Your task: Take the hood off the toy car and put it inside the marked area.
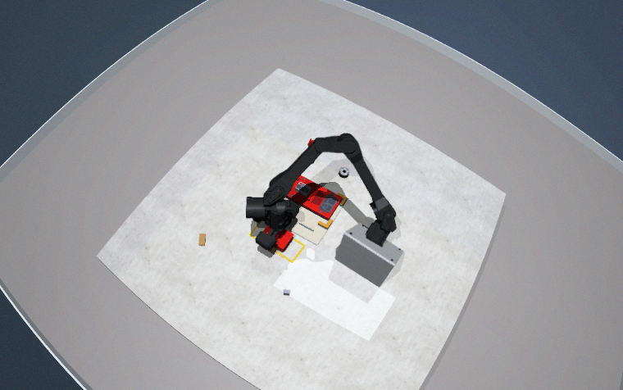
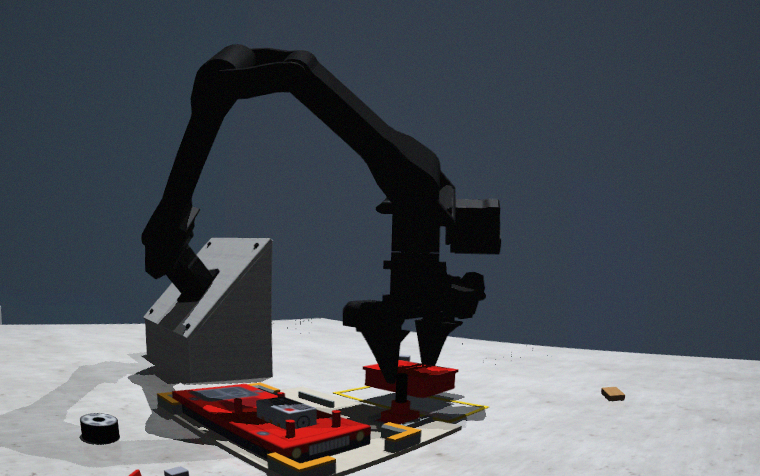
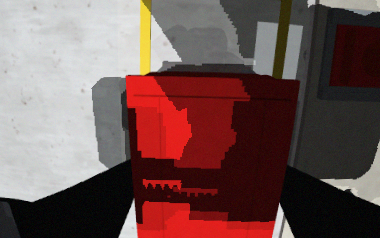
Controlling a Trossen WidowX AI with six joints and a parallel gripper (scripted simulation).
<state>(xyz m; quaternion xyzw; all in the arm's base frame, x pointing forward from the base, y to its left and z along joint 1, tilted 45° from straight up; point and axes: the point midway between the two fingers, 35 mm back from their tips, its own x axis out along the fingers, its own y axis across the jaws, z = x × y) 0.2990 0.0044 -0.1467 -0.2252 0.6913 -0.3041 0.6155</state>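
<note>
The black post lies 50 mm ahead of my gripper tip and 90 mm to the right of it. Round my gripper tip: orange block: 240 mm ahead, 140 mm to the left, 30 mm below; then hood: right at my gripper tip; then grey cube: 130 mm behind, 170 mm to the left, 20 mm below.
</note>
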